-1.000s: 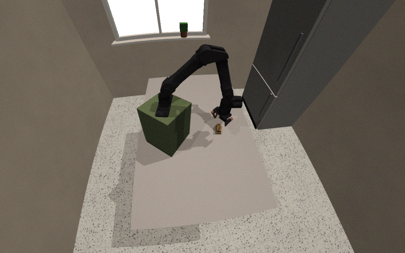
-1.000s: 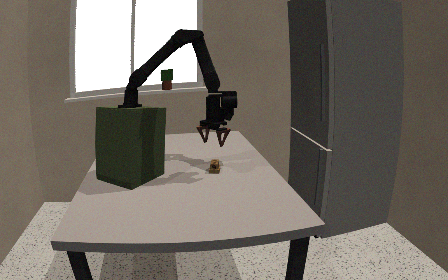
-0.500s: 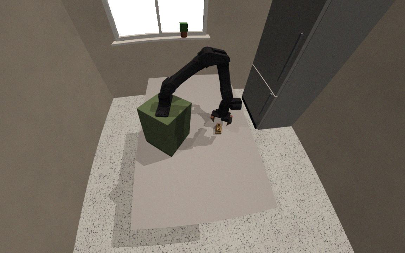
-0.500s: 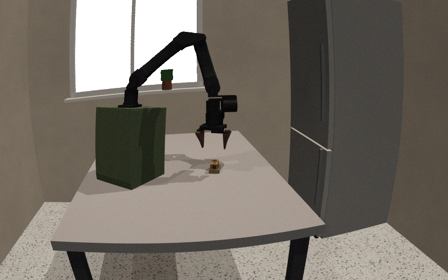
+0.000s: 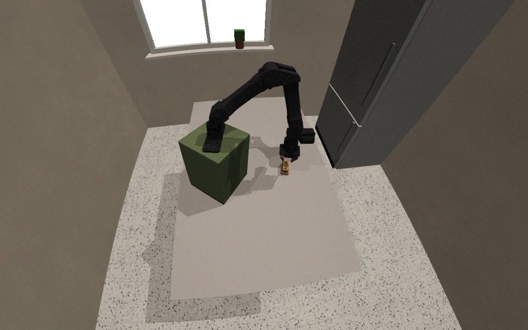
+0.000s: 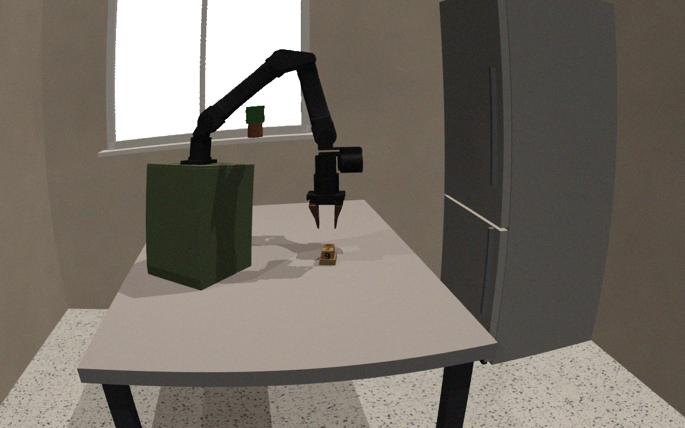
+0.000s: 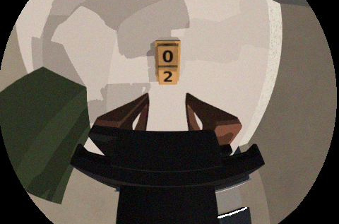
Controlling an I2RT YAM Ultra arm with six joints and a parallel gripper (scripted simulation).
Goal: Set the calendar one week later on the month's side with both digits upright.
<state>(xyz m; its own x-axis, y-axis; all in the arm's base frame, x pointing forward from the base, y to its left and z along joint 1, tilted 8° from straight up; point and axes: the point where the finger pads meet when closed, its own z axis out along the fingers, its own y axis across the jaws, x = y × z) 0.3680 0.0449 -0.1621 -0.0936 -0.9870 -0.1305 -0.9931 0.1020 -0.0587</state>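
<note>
The wooden tray is 20 mm to the left of my hand and 100 mm below it.
</note>
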